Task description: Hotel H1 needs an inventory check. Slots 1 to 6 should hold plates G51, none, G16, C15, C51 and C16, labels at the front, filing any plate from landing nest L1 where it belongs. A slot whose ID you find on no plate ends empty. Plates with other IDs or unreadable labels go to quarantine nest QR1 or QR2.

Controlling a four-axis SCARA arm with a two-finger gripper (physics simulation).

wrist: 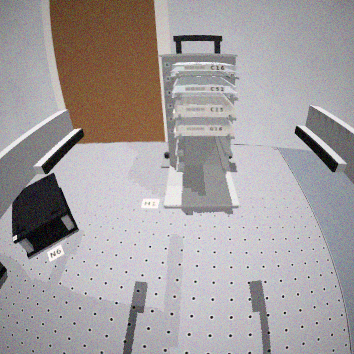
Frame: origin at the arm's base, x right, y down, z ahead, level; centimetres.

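Seen in the pictures: gripper, between the fingertips: (188, 111).
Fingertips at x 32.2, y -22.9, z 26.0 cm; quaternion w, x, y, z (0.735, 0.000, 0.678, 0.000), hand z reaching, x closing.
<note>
A point is followed by its place in that frame.
Hotel H1 (173, 194) @[x 47.8, y -2.1, z 30.4 cm] stands upright ahead in the wrist view, with its tag (150, 203) @[x 45.7, y -1.3, z 34.6 cm] at the left of its base. From the top, its stacked clear plates have front labels that read C16 (200, 67) @[x 45.9, y -24.8, z 25.4 cm], C51 (202, 89) @[x 45.9, y -21.9, z 25.2 cm], C15 (202, 109) @[x 45.9, y -19.1, z 25.2 cm] and G16 (202, 129) @[x 45.9, y -16.2, z 25.2 cm]; the print is small and grainy. Below the G16 plate I see side ledges and grey shade, with no labelled plate. My gripper (188, 111) @[x 32.2, y -22.9, z 26.0 cm] is open and empty, its wide-set fingers at the left and right of the view. Nests L1, QR1 and QR2 do not show.
A black nest (41, 202) @[x 37.9, y -6.3, z 54.5 cm] tagged N6 (56, 253) @[x 31.0, y -1.3, z 48.6 cm] stands at the left. Part of another black object (2, 276) shows at the left edge. A brown door panel (107, 70) is behind, left of the hotel. The perforated deck (210, 260) @[x 34.7, y -1.3, z 23.0 cm] borders a blue-grey surface (330, 215) @[x 44.8, y 0.0, z -4.5 cm] at the right.
</note>
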